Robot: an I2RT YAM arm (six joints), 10 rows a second.
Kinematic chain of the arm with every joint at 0, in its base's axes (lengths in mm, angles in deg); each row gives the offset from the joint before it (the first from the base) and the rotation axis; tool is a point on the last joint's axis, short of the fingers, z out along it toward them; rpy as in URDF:
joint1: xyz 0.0 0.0 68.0 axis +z
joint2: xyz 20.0 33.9 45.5 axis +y
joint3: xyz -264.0 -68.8 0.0 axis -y
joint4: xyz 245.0 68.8 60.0 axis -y
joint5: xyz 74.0 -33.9 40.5 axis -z
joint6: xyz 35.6 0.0 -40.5 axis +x
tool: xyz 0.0 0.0 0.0 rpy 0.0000 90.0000 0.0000
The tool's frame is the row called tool.
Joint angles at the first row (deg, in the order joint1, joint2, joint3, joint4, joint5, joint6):
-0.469, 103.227, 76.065, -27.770, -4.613, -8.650
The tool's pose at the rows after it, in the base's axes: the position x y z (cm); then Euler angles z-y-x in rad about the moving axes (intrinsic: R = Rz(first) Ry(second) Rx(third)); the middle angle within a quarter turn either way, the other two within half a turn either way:
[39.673 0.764 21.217 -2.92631 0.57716 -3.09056]
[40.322 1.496 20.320 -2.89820 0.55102 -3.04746]
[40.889 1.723 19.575 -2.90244 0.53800 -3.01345]
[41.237 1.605 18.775 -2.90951 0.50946 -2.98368]
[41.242 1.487 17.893 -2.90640 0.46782 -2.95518]
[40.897 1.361 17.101 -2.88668 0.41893 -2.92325]
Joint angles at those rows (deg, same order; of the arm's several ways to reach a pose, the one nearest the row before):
0.800, 106.031, 77.753, -28.692, -3.382, -9.664
2.046, 108.230, 78.812, -28.611, -0.888, -10.119
2.548, 109.995, 79.539, -27.974, 1.551, -9.566
2.549, 111.601, 80.165, -28.328, 3.708, -9.390
2.549, 112.790, 80.175, -29.188, 5.623, -9.788
2.548, 113.314, 79.465, -30.222, 7.405, -11.094

